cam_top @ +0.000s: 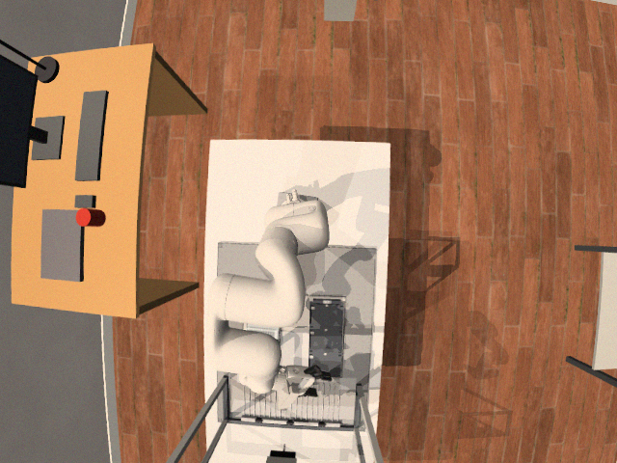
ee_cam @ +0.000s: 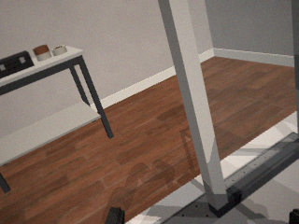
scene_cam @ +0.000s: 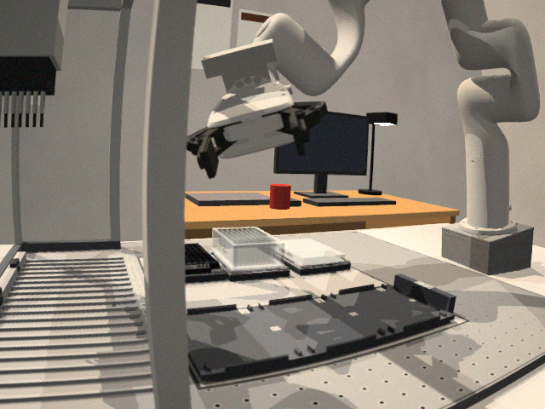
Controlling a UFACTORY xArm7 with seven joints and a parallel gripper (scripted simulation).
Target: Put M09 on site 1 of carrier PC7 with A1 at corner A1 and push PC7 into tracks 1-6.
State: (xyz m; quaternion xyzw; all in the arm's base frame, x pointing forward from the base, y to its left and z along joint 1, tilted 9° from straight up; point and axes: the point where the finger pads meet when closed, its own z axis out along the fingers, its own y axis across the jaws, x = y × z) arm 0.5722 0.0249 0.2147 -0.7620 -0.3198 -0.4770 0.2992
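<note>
Right now my hand is 220 mm to the left of the clear deep-well block M09, 160 mm above it and 130 mm past it. Also, from my hand: dark plate carrier PC7: 180 mm below, 80 mm behind, 30 mm to the left; grey frame post: 140 mm to the left, 140 mm ahead, 50 mm above; black plate: 250 mm to the right, 180 mm below, 30 mm behind.
</note>
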